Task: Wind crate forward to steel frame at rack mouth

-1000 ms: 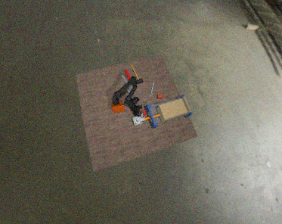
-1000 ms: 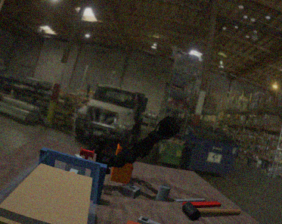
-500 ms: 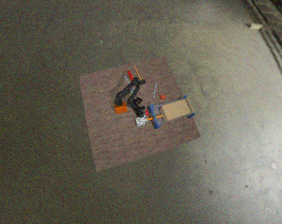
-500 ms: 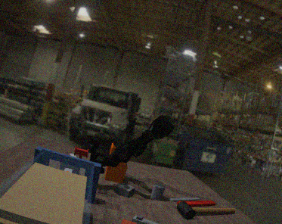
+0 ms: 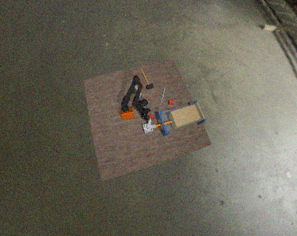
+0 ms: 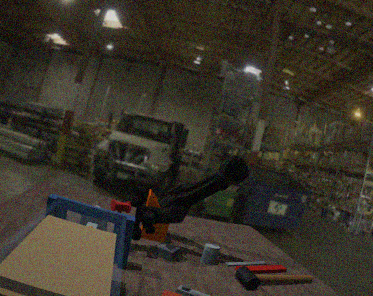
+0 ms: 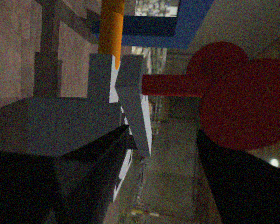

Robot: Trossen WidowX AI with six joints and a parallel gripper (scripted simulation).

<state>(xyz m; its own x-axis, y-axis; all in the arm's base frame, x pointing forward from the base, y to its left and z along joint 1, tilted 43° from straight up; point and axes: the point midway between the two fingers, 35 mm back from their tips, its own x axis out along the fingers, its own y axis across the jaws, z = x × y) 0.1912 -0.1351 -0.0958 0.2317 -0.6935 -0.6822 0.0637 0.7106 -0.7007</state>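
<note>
Now: the winch handle 10 mm ahead of my gripper tip, 10 mm to the right of it and 10 mm below it. Also, from my gripper tip: blue steel frame 120 mm ahead, 70 mm to the right, 20 mm below; then winch 50 mm behind, 70 mm to the right, 90 mm below; then red knob 30 mm ahead, 20 mm to the left, 20 mm above.
</note>
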